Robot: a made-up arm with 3 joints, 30 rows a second.
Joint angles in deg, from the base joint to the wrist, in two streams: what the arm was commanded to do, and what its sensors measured. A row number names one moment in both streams.
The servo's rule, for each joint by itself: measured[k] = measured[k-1] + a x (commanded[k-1-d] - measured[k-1]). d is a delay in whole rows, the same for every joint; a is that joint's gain. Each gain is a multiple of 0.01, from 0.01 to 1. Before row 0 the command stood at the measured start. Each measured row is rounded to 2 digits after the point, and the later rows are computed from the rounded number. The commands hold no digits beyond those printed.
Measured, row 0:
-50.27 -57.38 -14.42
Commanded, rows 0 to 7:
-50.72 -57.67 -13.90
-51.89 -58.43 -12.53
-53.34 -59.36 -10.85
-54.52 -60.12 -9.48
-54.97 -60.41 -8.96
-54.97 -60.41 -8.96
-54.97 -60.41 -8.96
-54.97 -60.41 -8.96
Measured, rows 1 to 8:
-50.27 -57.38 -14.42
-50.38 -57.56 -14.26
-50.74 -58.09 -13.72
-51.36 -58.86 -12.83
-52.12 -59.63 -11.79
-52.80 -60.11 -10.91
-53.32 -60.29 -10.31
-53.72 -60.36 -9.89
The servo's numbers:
d 1
a 0.24 0.61 0.31

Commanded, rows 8 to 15:
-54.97 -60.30 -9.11
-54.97 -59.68 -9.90
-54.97 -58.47 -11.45
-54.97 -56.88 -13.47
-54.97 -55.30 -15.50
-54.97 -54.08 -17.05
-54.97 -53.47 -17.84
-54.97 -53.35 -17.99
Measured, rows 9 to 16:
-54.02 -60.39 -9.60
-54.25 -60.34 -9.45
-54.42 -59.94 -9.59
-54.55 -59.04 -10.17
-54.65 -57.72 -11.19
-54.73 -56.24 -12.53
-54.79 -54.92 -13.93
-54.83 -54.04 -15.14

